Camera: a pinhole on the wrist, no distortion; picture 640 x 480 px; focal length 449.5 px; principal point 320.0 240.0 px. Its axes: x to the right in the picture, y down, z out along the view. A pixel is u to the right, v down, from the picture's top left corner.
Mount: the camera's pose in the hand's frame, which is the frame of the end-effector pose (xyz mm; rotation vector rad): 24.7 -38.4 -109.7 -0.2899 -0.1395 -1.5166
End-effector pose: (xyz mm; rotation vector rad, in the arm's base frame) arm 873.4 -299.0 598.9 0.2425 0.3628 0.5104
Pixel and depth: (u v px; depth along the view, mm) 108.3 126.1 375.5
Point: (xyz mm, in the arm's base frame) 820.2 -155.5 876.8
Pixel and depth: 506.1 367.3 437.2
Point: 1208.2 -320.2 830.0
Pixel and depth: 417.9 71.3 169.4
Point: 896.0 -344.2 658.2
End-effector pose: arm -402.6 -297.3 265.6 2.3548 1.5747 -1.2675
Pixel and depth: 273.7 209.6 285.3
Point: -439.9 -377.6 116.0
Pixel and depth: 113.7 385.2 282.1
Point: -322.1 -328.6 38.9
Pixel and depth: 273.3 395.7 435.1
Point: -437.8 -324.3 -104.8
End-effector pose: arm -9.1 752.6 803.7 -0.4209 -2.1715 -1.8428
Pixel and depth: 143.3 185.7 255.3
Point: 27.8 882.0 905.9
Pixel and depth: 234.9 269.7 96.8
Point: -42.3 733.2 827.3
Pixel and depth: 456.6 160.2 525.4
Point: -22.4 1184.3 681.0
